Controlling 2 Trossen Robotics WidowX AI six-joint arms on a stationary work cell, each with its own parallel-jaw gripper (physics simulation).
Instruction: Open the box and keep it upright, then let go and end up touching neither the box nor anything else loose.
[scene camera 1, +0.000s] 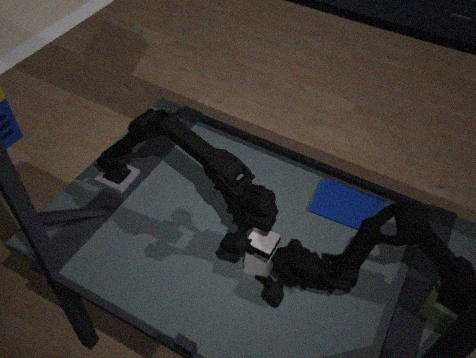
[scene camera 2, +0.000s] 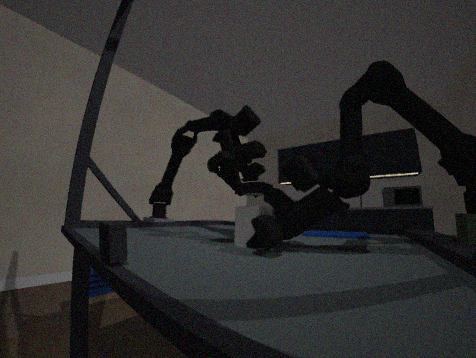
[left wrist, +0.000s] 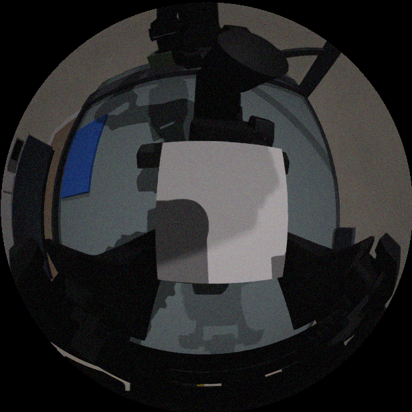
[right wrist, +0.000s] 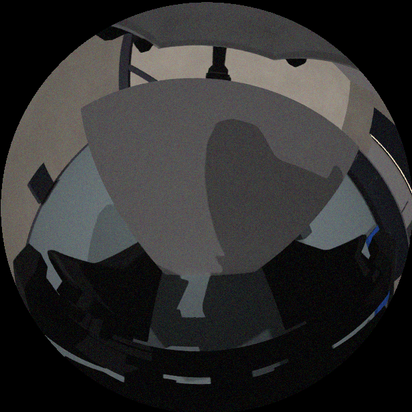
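Where they show: left gripper, between the fingertips: (scene camera 1: 258, 243) (scene camera 2: 249, 196); right gripper, between the fingertips: (scene camera 2: 254, 243); left arm's base, origin of its link: (scene camera 1: 117, 174) (scene camera 2: 158, 218); right arm's base, origin of its link: (scene camera 1: 453, 299).
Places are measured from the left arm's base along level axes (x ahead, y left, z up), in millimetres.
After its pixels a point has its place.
Note:
The pale box body (scene camera 1: 257, 266) @[z 25, x 541, y -106 mm] (scene camera 2: 243, 226) @[z 13, x 526, y -105 mm] (right wrist: 160, 175) stands upright on the table. My right gripper (right wrist: 209, 234) is shut on it, with a finger on each side. The pale square lid (scene camera 1: 265, 240) @[z 118, x 544, y -79 mm] (left wrist: 225, 185) (right wrist: 225, 30) is off the box body and held above it. A gap between them shows in the right wrist view, with background visible through it. My left gripper (left wrist: 218, 231) is shut on the lid from above, its fingers on two opposite sides. The lid hides the inside of the body in the left wrist view.
A flat blue panel (scene camera 1: 350, 204) @[z -26, x 696, y 262 mm] (scene camera 2: 335, 234) @[z -26, x 693, y 207 mm] (left wrist: 82, 160) lies near the table's far edge. A dark block (scene camera 1: 185, 344) @[z 22, x 478, y -373 mm] (scene camera 2: 113, 242) @[z -1, x 498, y -374 mm] is at the near edge. A dark frame post (scene camera 1: 45, 260) @[z 53, x 56, y -359 mm] stands at the left. Both arms are close together around the box.

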